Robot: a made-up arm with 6 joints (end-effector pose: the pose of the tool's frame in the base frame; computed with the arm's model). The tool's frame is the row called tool.
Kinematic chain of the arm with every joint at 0, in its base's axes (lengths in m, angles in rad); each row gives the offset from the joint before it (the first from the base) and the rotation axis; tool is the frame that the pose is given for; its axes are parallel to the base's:
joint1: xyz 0 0 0.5 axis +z
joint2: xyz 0.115 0 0 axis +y
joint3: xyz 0 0 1.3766 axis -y
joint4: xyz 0 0 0.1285 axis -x
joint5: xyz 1.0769 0 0 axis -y
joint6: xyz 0.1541 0 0 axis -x
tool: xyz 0 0 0
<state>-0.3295 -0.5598 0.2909 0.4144 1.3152 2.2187</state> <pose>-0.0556 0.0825 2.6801 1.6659 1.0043 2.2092</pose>
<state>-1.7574 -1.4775 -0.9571 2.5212 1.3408 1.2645</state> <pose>0.1403 0.2727 1.1867 2.4766 -1.0460 -1.1375</pose>
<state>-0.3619 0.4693 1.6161 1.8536 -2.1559 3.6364</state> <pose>0.8876 -0.4679 2.6994 -1.2109 2.4339 1.4909</pose>
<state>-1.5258 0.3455 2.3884 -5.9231 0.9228 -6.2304</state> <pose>0.0357 0.1694 2.7265 2.4338 1.8565 0.4467</pose>
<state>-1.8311 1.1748 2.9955 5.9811 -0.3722 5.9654</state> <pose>-0.2440 -0.9808 2.1950 -0.8792 -1.2110 -0.9804</pose>
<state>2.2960 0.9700 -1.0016 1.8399 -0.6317 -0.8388</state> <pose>-0.5462 0.7485 0.1126 2.7028 0.4876 -1.3975</pose>
